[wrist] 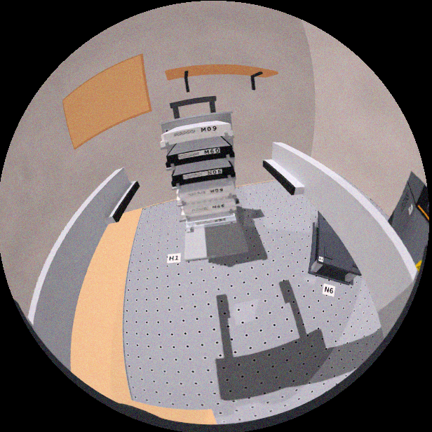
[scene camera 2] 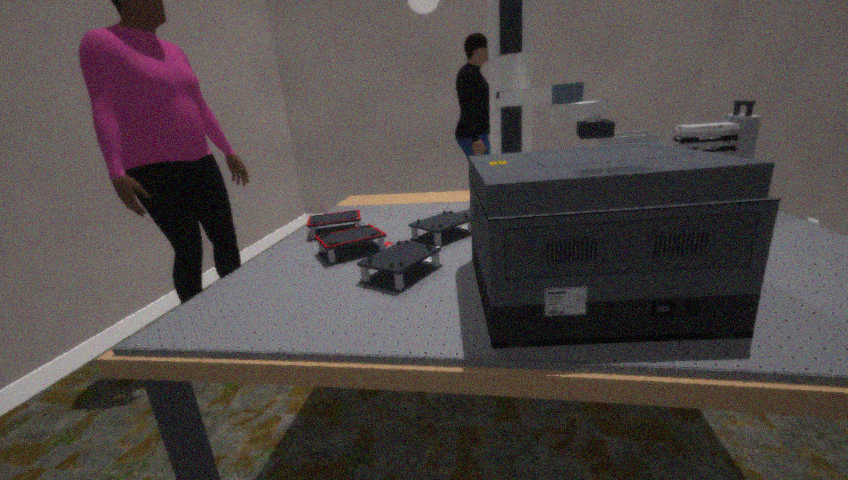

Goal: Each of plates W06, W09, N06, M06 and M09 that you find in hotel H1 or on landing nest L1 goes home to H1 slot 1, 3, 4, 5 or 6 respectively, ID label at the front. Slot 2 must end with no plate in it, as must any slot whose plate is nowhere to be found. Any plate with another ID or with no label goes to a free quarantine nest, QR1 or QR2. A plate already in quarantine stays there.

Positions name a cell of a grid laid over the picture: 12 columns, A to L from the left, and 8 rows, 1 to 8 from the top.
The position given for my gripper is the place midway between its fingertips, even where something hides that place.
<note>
I see my gripper (scene camera 2: J3), a dark nest N6 (wrist: J5) and a landing nest L1 (scene camera 2: F5).
My gripper also shows in the wrist view (wrist: F3).
</note>
